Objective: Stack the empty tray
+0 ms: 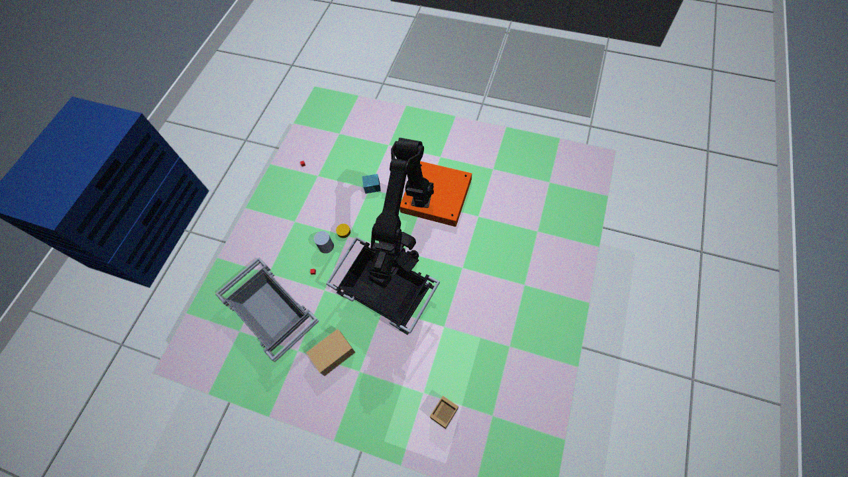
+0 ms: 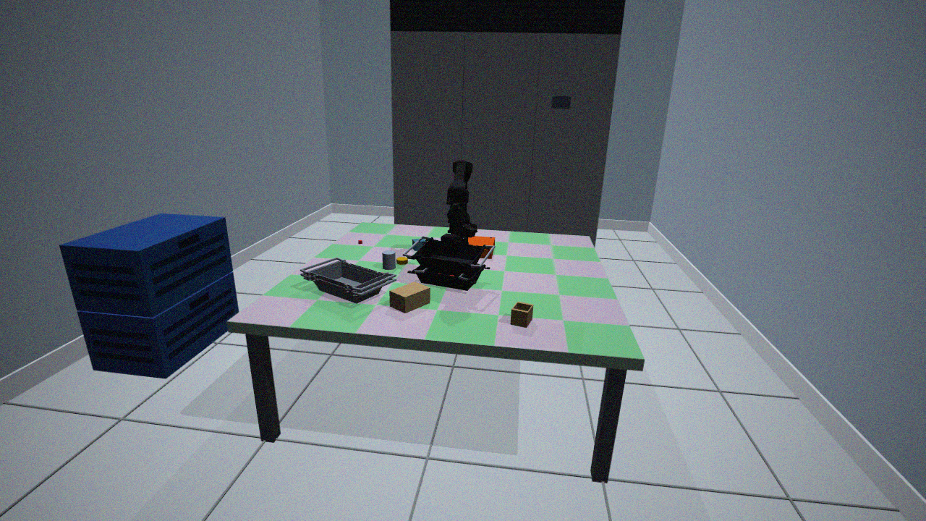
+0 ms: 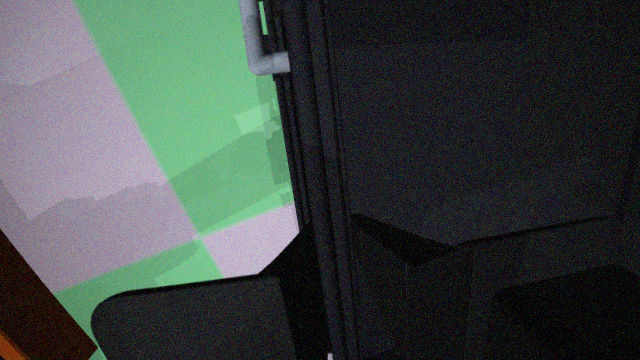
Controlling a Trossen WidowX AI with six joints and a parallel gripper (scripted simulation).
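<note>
My gripper tip is now 60 mm short of the black tray, 20 mm to the left of it and 20 mm below it. Round my gripper tip: grey cylinder (90 mm behind, 290 mm to the right, 60 mm below); red block (20 mm ahead, 300 mm to the right, 90 mm below); yellow disc (150 mm behind, 240 mm to the right, 80 mm below).
</note>
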